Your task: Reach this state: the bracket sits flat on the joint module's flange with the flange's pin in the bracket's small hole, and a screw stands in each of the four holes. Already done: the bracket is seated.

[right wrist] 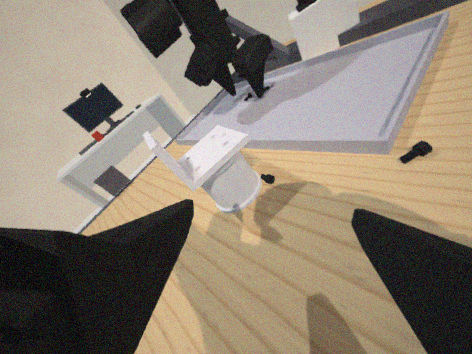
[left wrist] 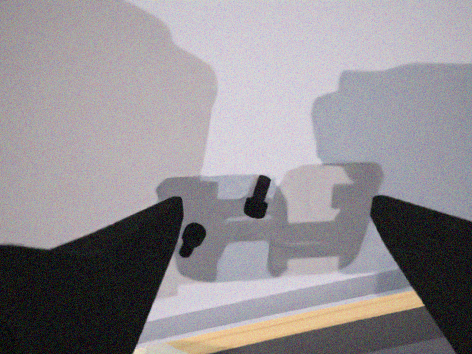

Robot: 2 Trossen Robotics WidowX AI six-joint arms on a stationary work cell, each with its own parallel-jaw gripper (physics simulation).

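Frame: origin at the left arm's base, x ahead, y left, z up, level; metres.
Where they show: left gripper, between the fingertips: (right wrist: 247,95) (left wrist: 274,205); right gripper, between the fingertips: (right wrist: 271,211).
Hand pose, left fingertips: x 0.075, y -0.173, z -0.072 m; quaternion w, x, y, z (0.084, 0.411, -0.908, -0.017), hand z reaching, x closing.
After its pixels a point has its place.
The white bracket (right wrist: 218,150) {x 0.355, y -0.140, z -0.016 m} sits flat on the round joint module (right wrist: 233,182) {x 0.369, y -0.141, z -0.048 m} in the right wrist view; its holes show without screws. One black screw (left wrist: 257,197) {x 0.085, y -0.170, z -0.071 m} (right wrist: 248,97) {x 0.086, y -0.169, z -0.073 m} lies in the grey tray, in view between the fingers of my open, empty left gripper (left wrist: 277,204) {x 0.075, y -0.173, z -0.072 m} (right wrist: 247,95) {x 0.075, y -0.173, z -0.072 m}. A second screw (left wrist: 192,239) {x 0.092, y -0.137, z -0.067 m} lies in the tray beside the left fingertip in the left wrist view. A third screw (right wrist: 268,178) {x 0.351, y -0.114, z -0.073 m} lies on the table beside the module, and a fourth screw (right wrist: 417,151) {x 0.366, y 0.004, z -0.075 m} lies near the tray's corner. My right gripper (right wrist: 271,211) {x 0.435, y -0.087, z -0.021 m} is open and empty, over the table.
The shallow grey tray (right wrist: 320,146) {x 0.325, y -0.058, z -0.074 m} has a raised rim and lies behind the module on the wooden table (right wrist: 280,300) {x 0.462, y -0.107, z -0.082 m}. A white block-like object (right wrist: 325,27) {x 0.050, y 0.000, z -0.040 m} stands beyond the tray. A desk with a monitor (right wrist: 93,107) is in the background.
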